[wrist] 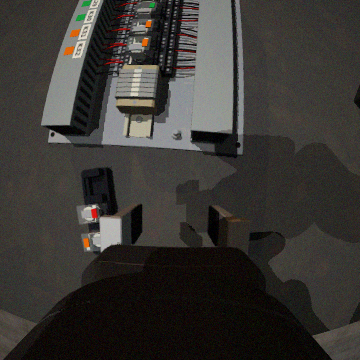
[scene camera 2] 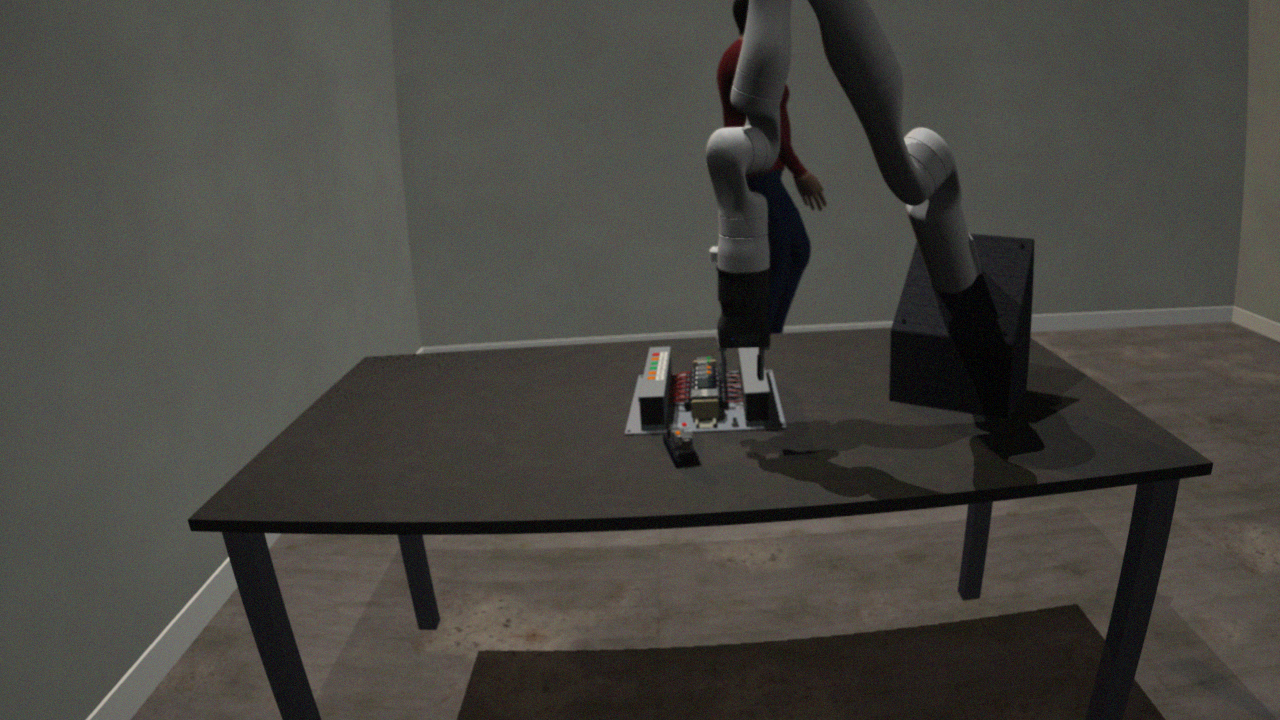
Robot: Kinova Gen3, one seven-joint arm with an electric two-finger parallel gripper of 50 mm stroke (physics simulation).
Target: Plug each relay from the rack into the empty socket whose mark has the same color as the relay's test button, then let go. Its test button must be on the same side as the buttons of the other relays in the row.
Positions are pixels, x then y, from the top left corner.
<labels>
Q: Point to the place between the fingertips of the gripper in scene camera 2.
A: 741, 378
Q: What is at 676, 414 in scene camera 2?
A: A socket board.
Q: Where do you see a black rack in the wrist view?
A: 96, 185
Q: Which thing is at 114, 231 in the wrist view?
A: The gripper.
</labels>
